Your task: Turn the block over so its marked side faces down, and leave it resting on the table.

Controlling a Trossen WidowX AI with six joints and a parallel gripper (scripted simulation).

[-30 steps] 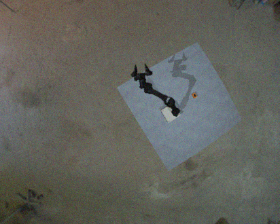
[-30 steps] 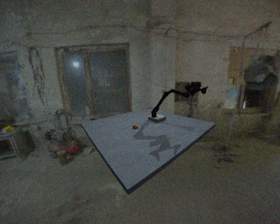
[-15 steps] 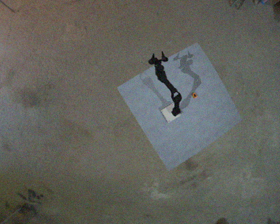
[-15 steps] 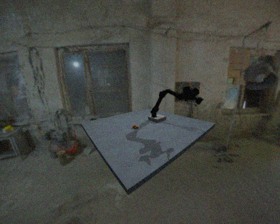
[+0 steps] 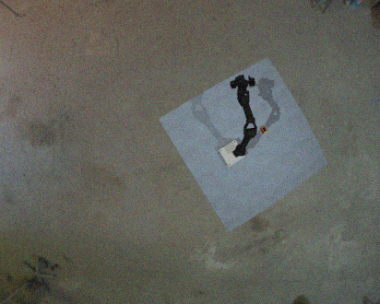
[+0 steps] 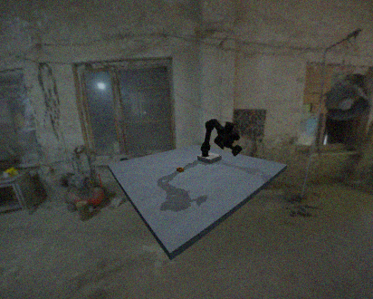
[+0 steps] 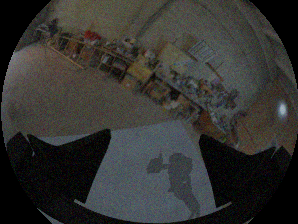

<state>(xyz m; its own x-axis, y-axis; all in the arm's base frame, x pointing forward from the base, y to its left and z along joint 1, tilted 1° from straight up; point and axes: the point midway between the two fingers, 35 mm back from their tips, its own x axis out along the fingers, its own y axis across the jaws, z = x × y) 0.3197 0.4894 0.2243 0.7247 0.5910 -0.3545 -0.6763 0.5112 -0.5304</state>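
My gripper tip is now 10 mm short of the orange block, 480 mm to the left of it and 240 mm above it.
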